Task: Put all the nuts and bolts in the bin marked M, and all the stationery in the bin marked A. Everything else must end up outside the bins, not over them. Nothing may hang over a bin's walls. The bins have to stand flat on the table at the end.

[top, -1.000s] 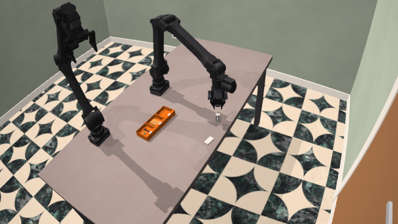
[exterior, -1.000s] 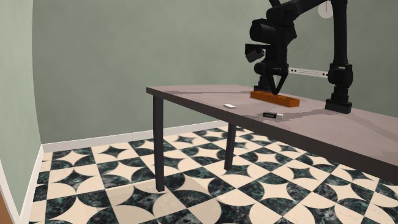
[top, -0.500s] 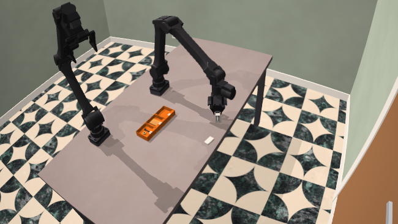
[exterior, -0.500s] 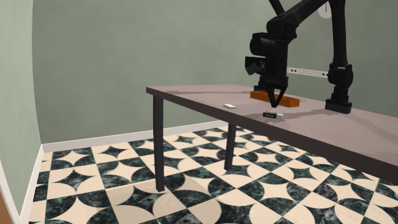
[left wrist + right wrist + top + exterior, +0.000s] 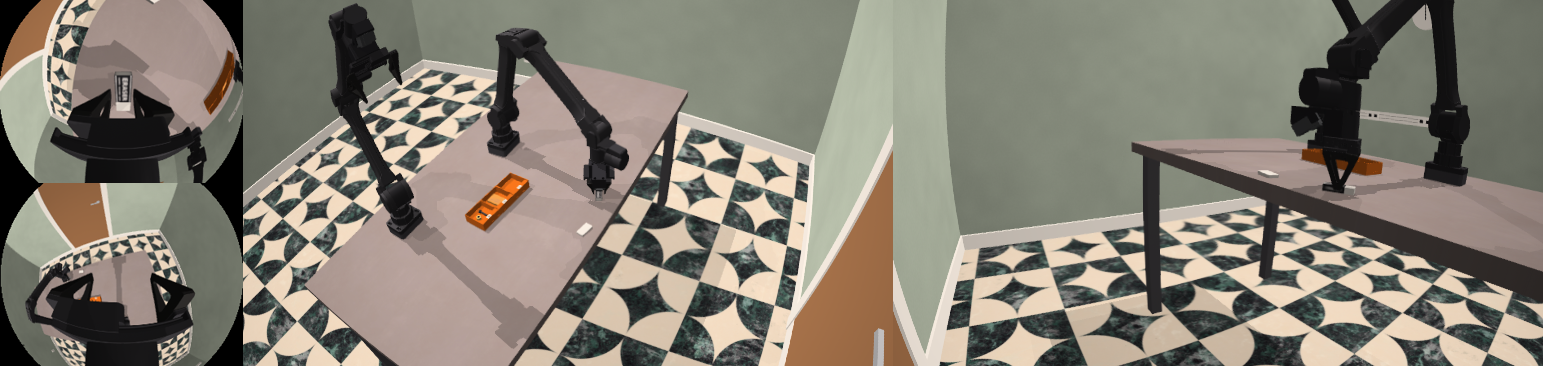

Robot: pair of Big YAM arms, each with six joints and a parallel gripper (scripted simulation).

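Now: the sleeved eraser 10 mm to the left of my left hand, 10 mm below it and 10 mm behind it. From my left hand the other things lie so: orange notepad (270 mm behind, 230 mm to the right); then orange double bin (260 mm behind, 230 mm to the right); then white eraser (170 mm to the right, 50 mm ahead, 10 mm below).
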